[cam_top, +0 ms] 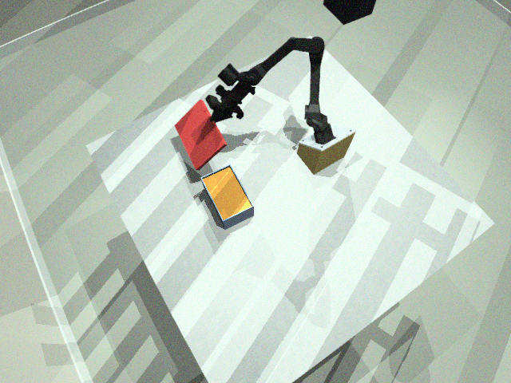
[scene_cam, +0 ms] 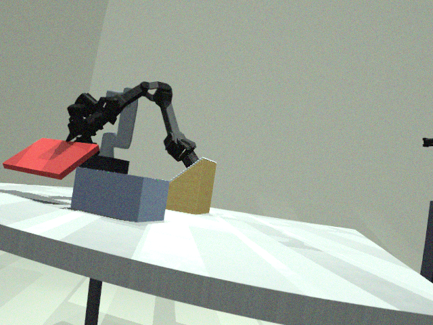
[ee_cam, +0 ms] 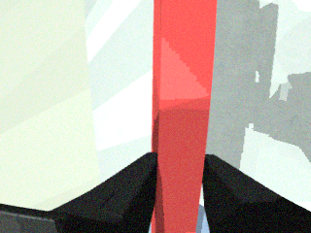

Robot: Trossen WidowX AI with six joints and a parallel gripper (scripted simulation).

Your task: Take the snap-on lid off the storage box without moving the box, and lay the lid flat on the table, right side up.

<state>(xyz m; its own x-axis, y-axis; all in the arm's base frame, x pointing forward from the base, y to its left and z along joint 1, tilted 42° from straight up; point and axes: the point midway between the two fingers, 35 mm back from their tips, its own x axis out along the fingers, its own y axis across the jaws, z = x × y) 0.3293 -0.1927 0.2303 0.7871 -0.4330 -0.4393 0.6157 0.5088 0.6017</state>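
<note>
Now: the red lid 70 mm ahead of my gripper tip and 40 mm below it. The rest, counted from my gripper tip: blue-grey storage box 280 mm to the left, 120 mm below, 80 mm ahead.
</note>
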